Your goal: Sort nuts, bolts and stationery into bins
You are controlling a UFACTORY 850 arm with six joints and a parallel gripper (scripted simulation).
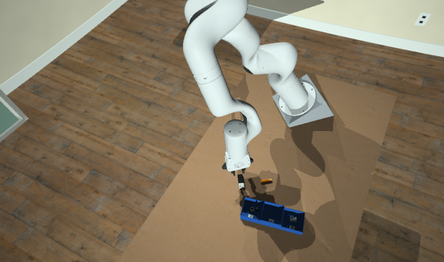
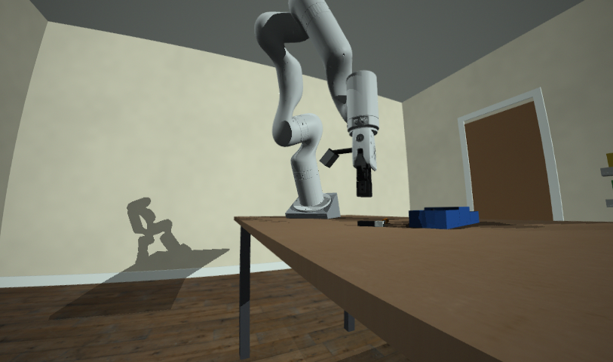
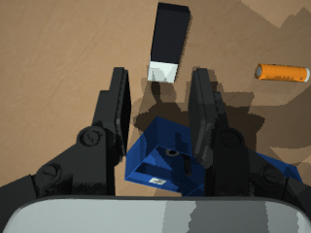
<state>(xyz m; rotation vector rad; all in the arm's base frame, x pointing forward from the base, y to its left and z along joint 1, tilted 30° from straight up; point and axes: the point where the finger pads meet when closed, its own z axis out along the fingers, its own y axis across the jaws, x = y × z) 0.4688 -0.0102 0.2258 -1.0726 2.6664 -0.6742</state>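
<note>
Right now my hand is 10 mm short of the black-and-white block, 20 mm to the right of it and 90 mm above it. Also, from my hand: black bolt 100 mm ahead, 130 mm to the left, 80 mm below; nut 100 mm ahead, 110 mm to the left, 80 mm below; orange cylinder 50 mm behind, 120 mm to the left, 90 mm below.
</note>
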